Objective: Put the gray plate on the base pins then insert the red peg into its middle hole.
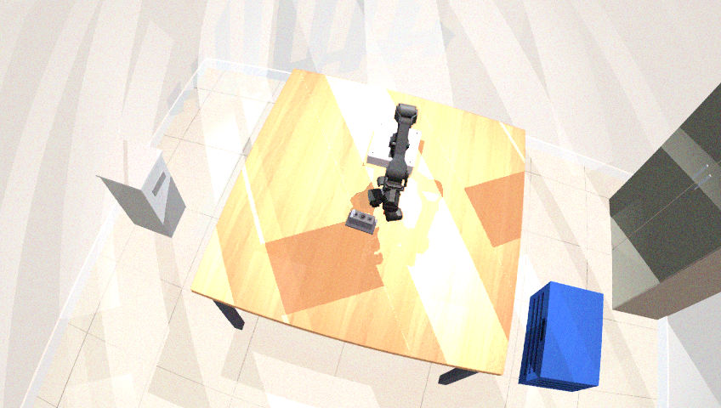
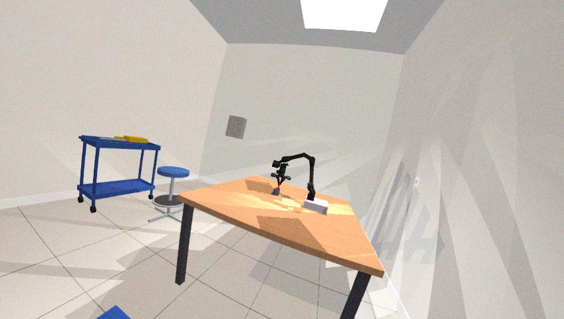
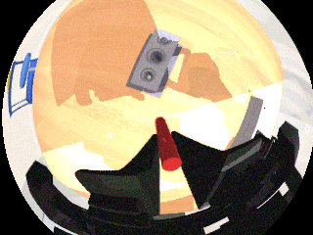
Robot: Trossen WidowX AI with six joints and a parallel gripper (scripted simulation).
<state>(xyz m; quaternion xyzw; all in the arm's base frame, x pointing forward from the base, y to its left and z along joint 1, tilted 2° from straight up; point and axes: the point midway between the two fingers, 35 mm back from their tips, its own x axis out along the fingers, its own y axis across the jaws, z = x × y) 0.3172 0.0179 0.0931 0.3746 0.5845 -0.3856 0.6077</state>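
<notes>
Now: the gray plate 80 mm to the right of my gripper tip, 70 mm below it and 30 mm ahead of it. Also, from my gripper tip: gray base (110 mm below, 80 mm to the right, 30 mm ahead); red peg (right at my gripper tip).
</notes>
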